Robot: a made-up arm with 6 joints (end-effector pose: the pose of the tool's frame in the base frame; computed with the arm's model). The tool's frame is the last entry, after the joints.
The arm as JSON. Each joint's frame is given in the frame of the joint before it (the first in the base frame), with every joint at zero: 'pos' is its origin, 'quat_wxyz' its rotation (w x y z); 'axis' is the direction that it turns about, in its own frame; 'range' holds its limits. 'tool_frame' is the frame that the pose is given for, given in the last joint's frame.
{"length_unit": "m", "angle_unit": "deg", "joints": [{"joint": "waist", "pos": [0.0, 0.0, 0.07], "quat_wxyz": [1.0, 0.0, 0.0, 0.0], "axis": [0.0, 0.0, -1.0], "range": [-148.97, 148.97]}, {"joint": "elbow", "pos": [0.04, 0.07, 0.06], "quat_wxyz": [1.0, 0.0, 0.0, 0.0], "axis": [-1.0, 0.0, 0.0], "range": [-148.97, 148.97]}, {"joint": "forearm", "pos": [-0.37, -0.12, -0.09], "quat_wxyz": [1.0, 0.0, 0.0, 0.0], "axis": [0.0, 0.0, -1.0], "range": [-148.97, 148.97]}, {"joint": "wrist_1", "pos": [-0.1, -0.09, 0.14], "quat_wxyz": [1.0, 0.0, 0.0, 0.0], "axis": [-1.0, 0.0, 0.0], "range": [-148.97, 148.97]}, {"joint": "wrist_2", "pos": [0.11, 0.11, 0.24], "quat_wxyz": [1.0, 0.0, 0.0, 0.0], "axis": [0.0, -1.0, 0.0], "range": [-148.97, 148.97]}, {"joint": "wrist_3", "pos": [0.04, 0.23, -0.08], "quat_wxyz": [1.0, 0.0, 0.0, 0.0], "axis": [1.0, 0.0, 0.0], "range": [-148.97, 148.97]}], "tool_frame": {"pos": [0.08, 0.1, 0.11], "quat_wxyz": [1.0, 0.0, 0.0, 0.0]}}
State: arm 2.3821 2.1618 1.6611 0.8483 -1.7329 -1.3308
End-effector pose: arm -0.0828 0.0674 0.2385 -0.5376 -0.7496 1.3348
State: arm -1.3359 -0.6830 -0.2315 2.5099 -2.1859 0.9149
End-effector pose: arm 0.0331 -0.2858 -0.2896 -0.4099 0.0094 -0.7226
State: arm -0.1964 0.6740 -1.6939 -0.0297 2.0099 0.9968
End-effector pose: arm -0.5316 0.0142 0.5787 1.9461 -0.0323 1.9561
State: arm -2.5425 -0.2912 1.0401 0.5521 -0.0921 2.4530
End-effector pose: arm 0.1737 -0.0068 0.1417 1.3703 1.5442 0.5957
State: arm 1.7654 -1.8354 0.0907 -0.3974 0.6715 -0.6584
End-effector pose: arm -0.3925 0.2506 0.1175 1.1799 -1.4532 -2.1158
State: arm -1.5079 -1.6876 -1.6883 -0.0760 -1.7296 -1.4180
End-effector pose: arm 0.0796 -0.6755 -0.2250 0.0632 2.1693 -2.2299
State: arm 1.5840 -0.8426 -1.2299 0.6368 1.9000 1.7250
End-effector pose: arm -0.1089 0.6183 0.2288 -0.1241 -1.4444 1.7438
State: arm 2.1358 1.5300 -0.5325 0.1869 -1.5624 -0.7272
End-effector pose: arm 0.4442 0.4109 -0.0742 -0.6467 -2.8605 0.4018
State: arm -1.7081 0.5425 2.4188 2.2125 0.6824 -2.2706
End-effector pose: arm 0.3000 -0.6077 -0.0743 2.0419 -0.2036 0.0698
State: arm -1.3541 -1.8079 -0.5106 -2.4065 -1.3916 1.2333
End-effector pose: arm -0.0517 -0.0649 -0.2996 0.0254 -0.5103 -0.3665
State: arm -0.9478 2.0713 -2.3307 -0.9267 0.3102 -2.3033
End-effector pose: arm -0.6348 -0.1820 -0.0197 1.4688 0.0084 -1.8835
